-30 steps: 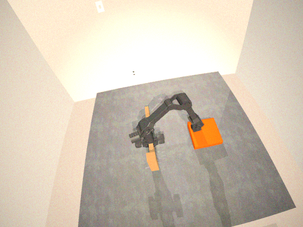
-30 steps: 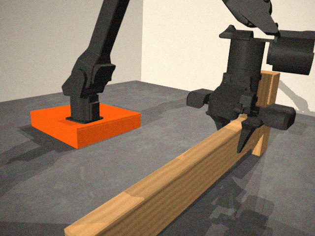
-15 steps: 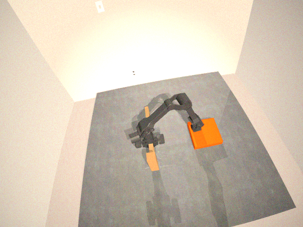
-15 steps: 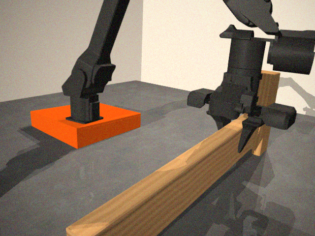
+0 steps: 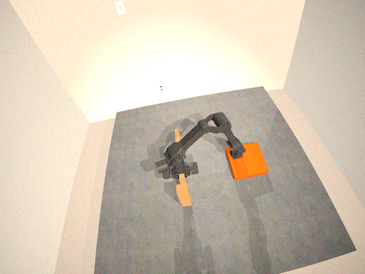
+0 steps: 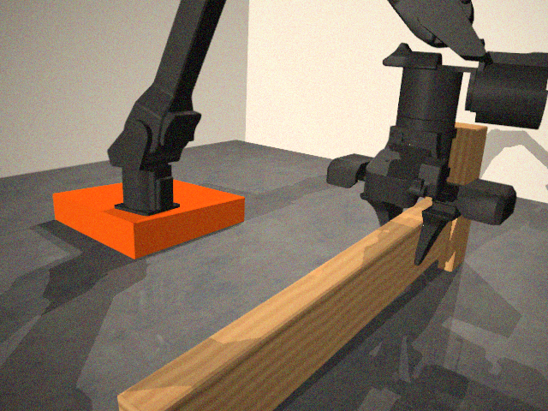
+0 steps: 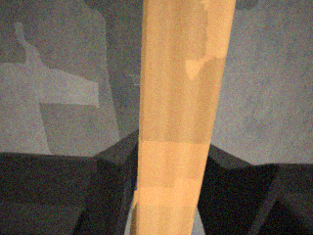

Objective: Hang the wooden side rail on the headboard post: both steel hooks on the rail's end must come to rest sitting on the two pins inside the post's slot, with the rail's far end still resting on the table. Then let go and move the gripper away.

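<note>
My gripper tip is now 10 mm short of the headboard post, 120 mm to the right of it and 40 mm below it.
</note>
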